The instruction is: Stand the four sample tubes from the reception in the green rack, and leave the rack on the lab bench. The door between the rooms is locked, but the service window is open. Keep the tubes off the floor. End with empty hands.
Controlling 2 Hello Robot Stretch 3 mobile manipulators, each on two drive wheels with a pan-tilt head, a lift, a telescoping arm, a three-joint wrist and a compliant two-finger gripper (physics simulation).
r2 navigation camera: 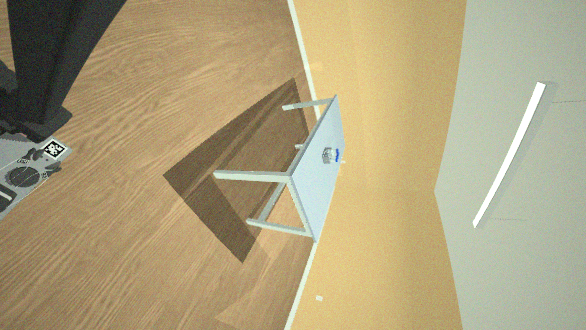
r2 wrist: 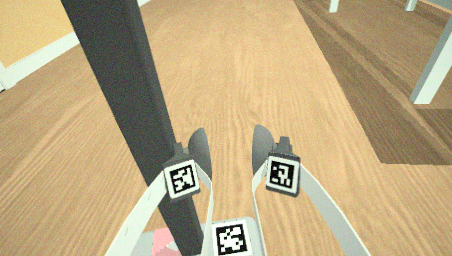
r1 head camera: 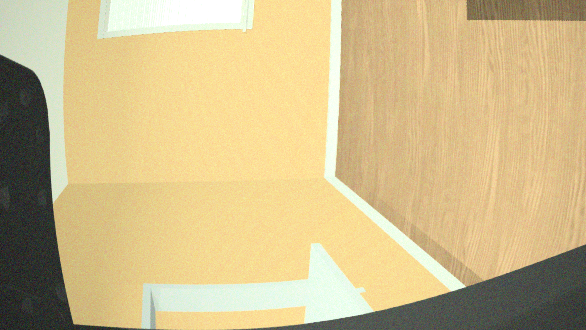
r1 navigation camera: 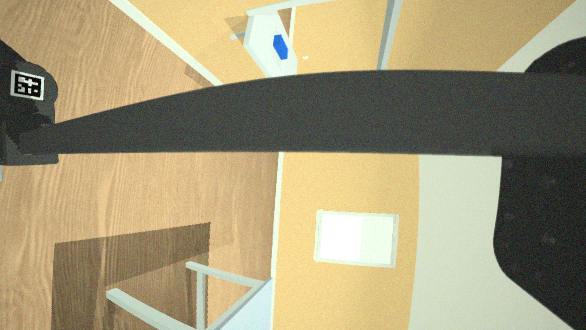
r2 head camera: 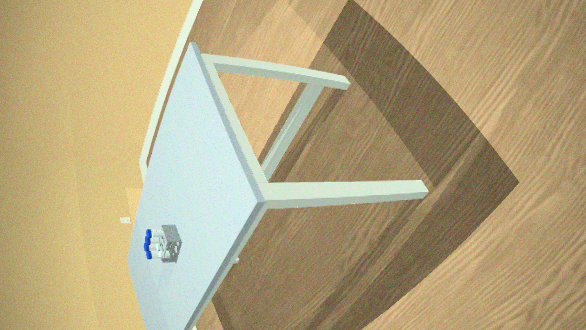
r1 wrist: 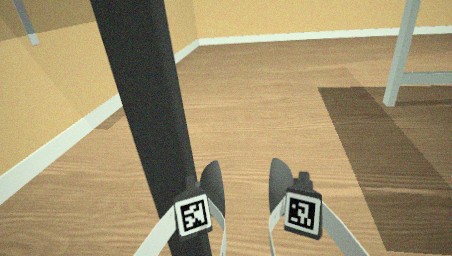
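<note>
In the r2 head view, several blue-capped tubes (r2 head camera: 147, 240) stand upright in a grey rack (r2 head camera: 170, 243) on a pale table (r2 head camera: 200, 150). In the r2 navigation view the small rack (r2 navigation camera: 327, 155) with blue caps (r2 navigation camera: 337, 155) also shows on the table (r2 navigation camera: 315, 192). A blue block-like object (r1 navigation camera: 280, 47) sits on the white ledge (r1 navigation camera: 259, 42) of the wall opening. The green rack does not show in these views. The r1 gripper (r1 wrist: 246, 186) is open and empty above the floor. The r2 gripper (r2 wrist: 231, 151) is open and empty above its own base, away from the table.
The opening's ledge (r1 head camera: 332, 295) sticks out from the wall in the r1 head view. Another table (r1 navigation camera: 257, 312) stands on r1's side; its leg (r1 wrist: 400, 55) is at the right of the r1 wrist view. A table leg (r2 wrist: 434, 72) is right of r2's gripper. Dark masts are beside both grippers.
</note>
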